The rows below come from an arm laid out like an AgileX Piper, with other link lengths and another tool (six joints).
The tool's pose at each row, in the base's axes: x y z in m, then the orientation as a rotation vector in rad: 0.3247, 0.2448, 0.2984, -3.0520, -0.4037, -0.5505; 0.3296, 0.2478, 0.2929, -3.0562, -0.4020, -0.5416; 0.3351, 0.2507, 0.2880, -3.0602, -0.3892, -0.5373; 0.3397, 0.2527, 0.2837, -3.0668, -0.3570, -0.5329; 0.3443, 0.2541, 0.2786, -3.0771, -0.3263, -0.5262; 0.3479, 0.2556, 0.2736, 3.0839, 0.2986, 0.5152
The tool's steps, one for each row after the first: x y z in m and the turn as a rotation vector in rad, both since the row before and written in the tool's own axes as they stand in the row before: 0.0033, -0.0018, 0.0070, -0.0017, -0.0063, 0.0010; 0.0040, -0.0016, 0.0066, -0.0026, -0.0033, 0.0081; 0.0032, -0.0010, 0.0057, -0.0050, -0.0036, 0.0203; 0.0028, -0.0005, 0.0064, -0.0083, -0.0059, 0.0190; 0.0020, -0.0009, 0.0060, -0.0057, -0.0079, 0.0172
